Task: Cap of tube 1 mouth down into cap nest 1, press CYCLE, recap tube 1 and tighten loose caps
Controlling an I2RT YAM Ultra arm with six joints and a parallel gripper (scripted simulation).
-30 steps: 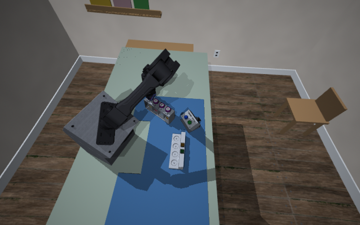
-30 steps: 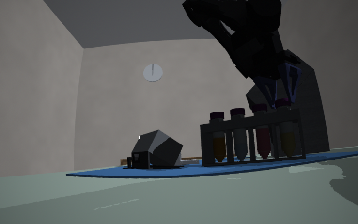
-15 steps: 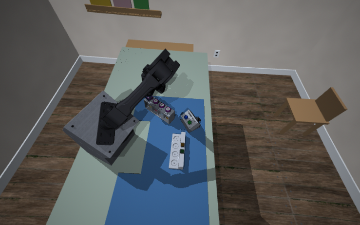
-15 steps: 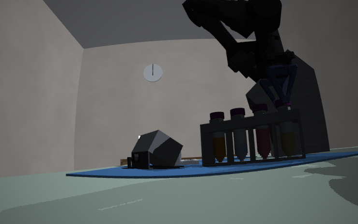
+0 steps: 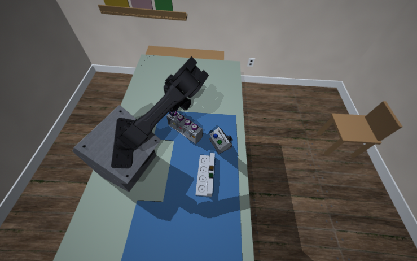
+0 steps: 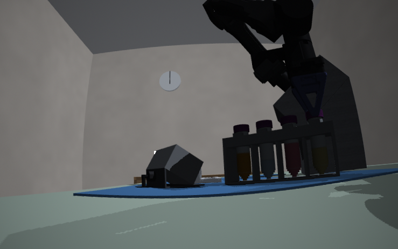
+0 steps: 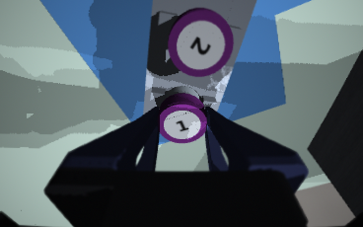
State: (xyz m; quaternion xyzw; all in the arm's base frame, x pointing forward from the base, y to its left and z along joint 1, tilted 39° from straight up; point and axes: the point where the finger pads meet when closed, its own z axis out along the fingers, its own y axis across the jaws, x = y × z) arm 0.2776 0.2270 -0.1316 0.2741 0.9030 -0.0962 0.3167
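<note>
My hand is right at the threaded neck of tube 1. The rest, counted from my hand: green ready key: 220 mm ahead, 220 mm to the right, 50 mm below; then key desk: 220 mm ahead, 200 mm to the right, 70 mm below; then blue cycle key: 210 mm ahead, 170 mm to the right, 50 mm below.
</note>
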